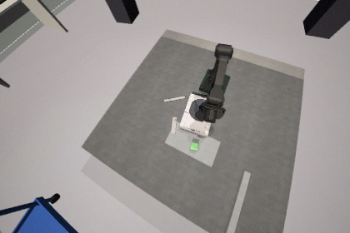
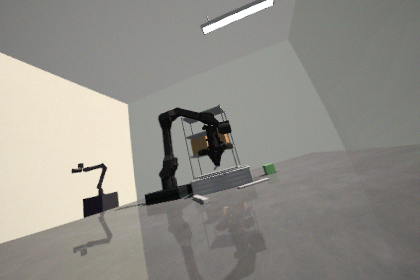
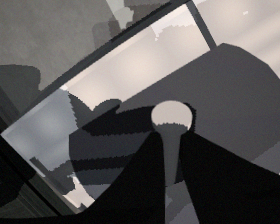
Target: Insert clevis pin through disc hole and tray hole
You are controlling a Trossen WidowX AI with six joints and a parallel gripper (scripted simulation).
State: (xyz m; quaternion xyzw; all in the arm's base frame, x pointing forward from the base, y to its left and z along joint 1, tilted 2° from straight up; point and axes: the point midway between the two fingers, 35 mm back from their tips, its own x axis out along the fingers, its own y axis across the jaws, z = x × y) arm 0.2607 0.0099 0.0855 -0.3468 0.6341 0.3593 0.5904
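Right now my gripper tip is 4 cm to the left of the dark aluminium disc, 4 cm above it and 1 cm past it. Also, from my gripper tip: steel tray (5 cm to the right, 5 cm below, 2 cm ahead); then green block (23 cm ahead, 7 cm below, 3 cm to the right); then steel clevis pin (1 cm to the right).
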